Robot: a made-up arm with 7 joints.
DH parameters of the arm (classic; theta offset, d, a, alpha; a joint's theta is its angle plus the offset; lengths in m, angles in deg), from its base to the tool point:
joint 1: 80.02 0 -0.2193 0
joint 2: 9.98 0.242 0.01 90
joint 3: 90 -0.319 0.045 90
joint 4: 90 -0.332 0.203 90
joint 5: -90 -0.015 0.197 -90
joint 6: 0 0.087 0.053 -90
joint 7: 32.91 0 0.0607 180
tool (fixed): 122.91 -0.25 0 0
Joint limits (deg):
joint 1: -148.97..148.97
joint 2: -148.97..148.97
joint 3: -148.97..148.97
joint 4: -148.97..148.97
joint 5: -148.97..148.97
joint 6: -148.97..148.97
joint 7: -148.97..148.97
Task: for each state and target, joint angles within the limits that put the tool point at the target. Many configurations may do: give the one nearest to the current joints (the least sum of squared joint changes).
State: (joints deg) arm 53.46 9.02 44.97 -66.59 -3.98 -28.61 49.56
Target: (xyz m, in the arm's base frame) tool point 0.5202 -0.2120 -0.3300
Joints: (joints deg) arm 63.70 17.41 64.00 -57.15 -7.89 -20.57 51.13
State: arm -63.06 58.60 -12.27 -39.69 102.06 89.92 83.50
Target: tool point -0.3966 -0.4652 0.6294
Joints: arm -39.59 69.08 -19.18 -62.24 96.64 138.37 88.19
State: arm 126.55 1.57 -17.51 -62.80 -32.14 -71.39 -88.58
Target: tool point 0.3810 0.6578 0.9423
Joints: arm 148.97 29.32 -32.39 -69.83 -6.14 -74.80 -88.74
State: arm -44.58 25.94 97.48 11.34 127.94 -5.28 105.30
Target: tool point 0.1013 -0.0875 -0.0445
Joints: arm -38.51 10.03 87.71 -1.07 92.11 -26.08 97.41
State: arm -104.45 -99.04 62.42 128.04 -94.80 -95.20 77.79
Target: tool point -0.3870 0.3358 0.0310
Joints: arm -71.33 -65.10 53.37 130.83 -84.43 -96.95 77.41
